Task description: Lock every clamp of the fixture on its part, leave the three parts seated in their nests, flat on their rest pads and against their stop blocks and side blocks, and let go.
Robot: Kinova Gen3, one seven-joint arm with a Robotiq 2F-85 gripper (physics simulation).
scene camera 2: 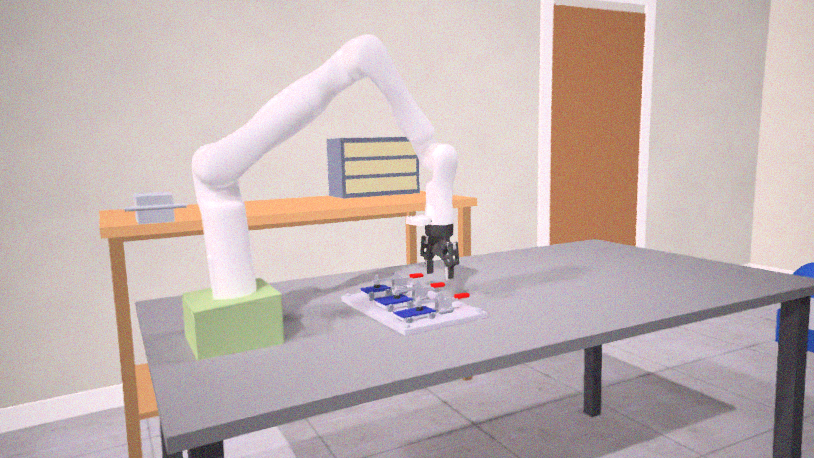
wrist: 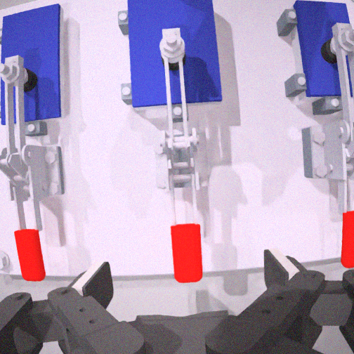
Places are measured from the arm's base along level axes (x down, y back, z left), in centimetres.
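Pixels of known places: gripper, fingertip midpoint: (scene camera 2: pixel 439 276); arm's base at its link origin: (scene camera 2: pixel 235 292).
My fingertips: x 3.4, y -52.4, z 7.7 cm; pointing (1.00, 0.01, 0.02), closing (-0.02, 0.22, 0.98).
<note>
For each thing: its middle in the pictures, then the offset to it from my fingertips. "spot": a spot on its surface instead. Level surfaces: height alone.
- middle red handle at a spot on its surface: (scene camera 2: pixel 437 284) spot: dx +1.8, dy +0.9, dz -0.9 cm
- left handle at a spot on its surface: (scene camera 2: pixel 461 295) spot: dx +2.4, dy -1.2, dz -11.6 cm
- right handle at a spot on its surface: (scene camera 2: pixel 416 275) spot: dx +1.5, dy +2.8, dz +10.0 cm
- left blue part at the middle of its body: (scene camera 2: pixel 414 313) dx +4.7, dy +12.1, dz -13.6 cm
- middle part at the middle of its body: (scene camera 2: pixel 393 301) dx +4.5, dy +13.8, dz -2.7 cm
- right part at the middle of its body: (scene camera 2: pixel 375 291) dx +4.2, dy +15.4, dz +8.2 cm
- white fixture plate at a spot on its surface: (scene camera 2: pixel 467 314) spot: dx +5.9, dy -0.6, dz -16.3 cm
- grey table at its surface level: dx +7.3 cm
My gripper (scene camera 2: pixel 440 274) (wrist: pixel 186 272) is open and empty, above the handle side of the fixture. Its fingers stand wide on either side of the middle red handle (scene camera 2: pixel 437 284) (wrist: pixel 187 252), apart from it. The left handle (scene camera 2: pixel 461 295) (wrist: pixel 30 255) and right handle (scene camera 2: pixel 416 275) (wrist: pixel 348 240) also lie low. The left blue part (scene camera 2: pixel 414 312) (wrist: pixel 42 50), middle part (scene camera 2: pixel 392 299) (wrist: pixel 200 60) and right part (scene camera 2: pixel 374 288) (wrist: pixel 317 75) look flat beside their grey blocks. A clamp arm with a black pad reaches over each. Exact pad and block contact cannot be told.
The white fixture plate (scene camera 2: pixel 467 314) (wrist: pixel 110 200) lies on the grey table (scene camera 2: pixel 557 307). The upright clamp brackets stand between parts and handles. The green base block (scene camera 2: pixel 233 324) is left of the fixture. A wooden bench (scene camera 2: pixel 284 212) with a drawer cabinet (scene camera 2: pixel 335 168) stands behind.
</note>
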